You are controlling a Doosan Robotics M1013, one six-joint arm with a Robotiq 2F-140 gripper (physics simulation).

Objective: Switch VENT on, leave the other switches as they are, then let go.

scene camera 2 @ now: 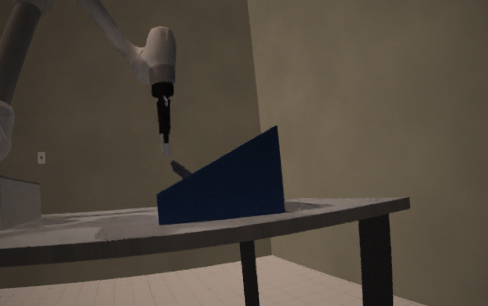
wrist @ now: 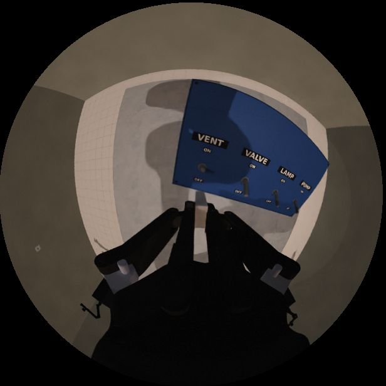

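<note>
The blue sloped switch panel (scene camera 2: 235, 180) (wrist: 272, 130) stands on the table. In the wrist view the VENT switch (wrist: 202, 168) shows as a short, foreshortened stub between its ON and OFF labels, with OFF uncovered. The VALVE switch (wrist: 245, 186), LAMP switch (wrist: 276, 198) and PUMP switch (wrist: 295, 206) show longer levers leaning down to their OFF side. In the scene view a grey lever (scene camera 2: 180, 169) sticks out from the slope; which switch it is I cannot tell. My gripper (scene camera 2: 166, 151) (wrist: 199, 199) is shut and empty, above the panel's low edge and apart from the levers.
The grey table (scene camera 2: 125, 242) (wrist: 135, 150) carries the panel, whose high end rises at the right in the scene view. A pale block (scene camera 2: 20, 202) stands at the left. Walls rise behind and to the right.
</note>
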